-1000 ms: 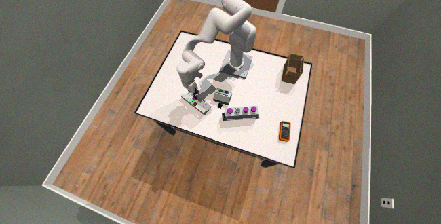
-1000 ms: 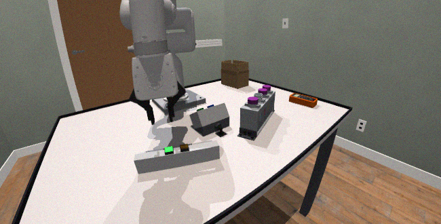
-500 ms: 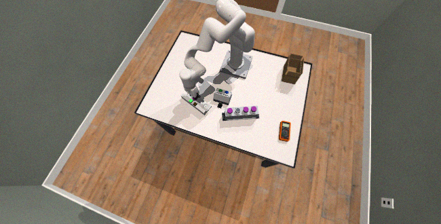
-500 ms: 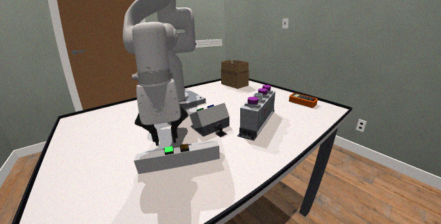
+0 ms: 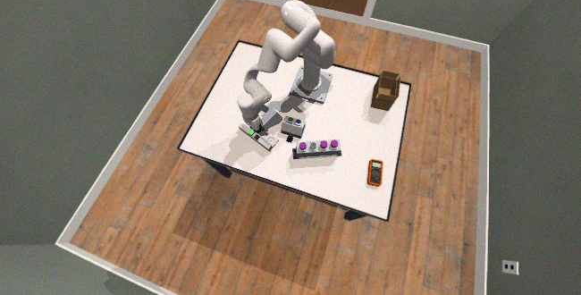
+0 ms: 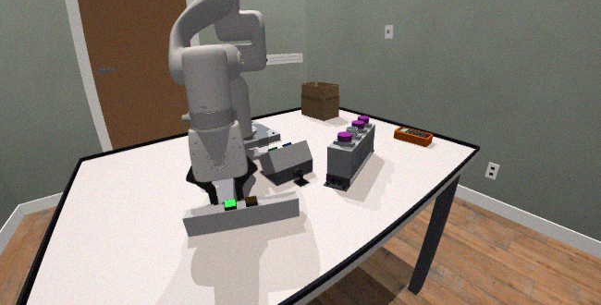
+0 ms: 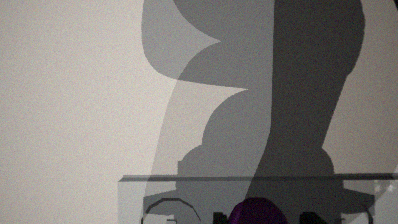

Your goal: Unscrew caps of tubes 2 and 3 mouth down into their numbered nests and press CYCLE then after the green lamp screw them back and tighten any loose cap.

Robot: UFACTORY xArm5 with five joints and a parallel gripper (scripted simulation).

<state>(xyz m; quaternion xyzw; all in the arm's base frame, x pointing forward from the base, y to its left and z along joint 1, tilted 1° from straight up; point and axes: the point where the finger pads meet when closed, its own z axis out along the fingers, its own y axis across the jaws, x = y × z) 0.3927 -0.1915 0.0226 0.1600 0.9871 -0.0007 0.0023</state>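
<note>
The purple cap is 38 cm to the left of my hand and 7 cm above it. The rest, counted from my hand: key housing 8 cm behind, 19 cm to the left, 1 cm above; blue key 10 cm behind, 21 cm to the left, 2 cm above; green key 10 cm behind, 17 cm to the left, 2 cm above.
</note>
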